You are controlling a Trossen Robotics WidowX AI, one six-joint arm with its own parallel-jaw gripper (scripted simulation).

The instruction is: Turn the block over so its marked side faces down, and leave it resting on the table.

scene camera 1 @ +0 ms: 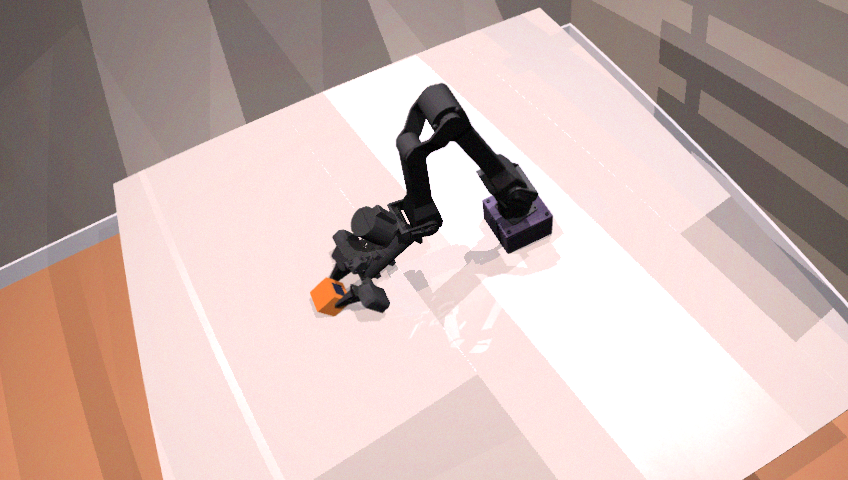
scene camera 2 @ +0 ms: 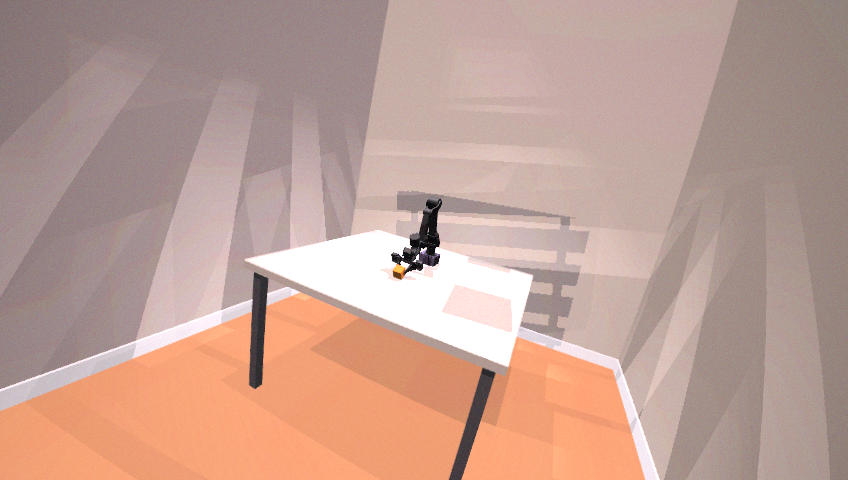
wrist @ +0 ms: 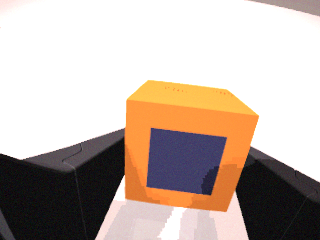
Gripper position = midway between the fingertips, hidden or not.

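An orange block (scene camera 1: 325, 296) is carried by my gripper (scene camera 1: 331, 295). The wrist view also shows the gripper (wrist: 182, 141).
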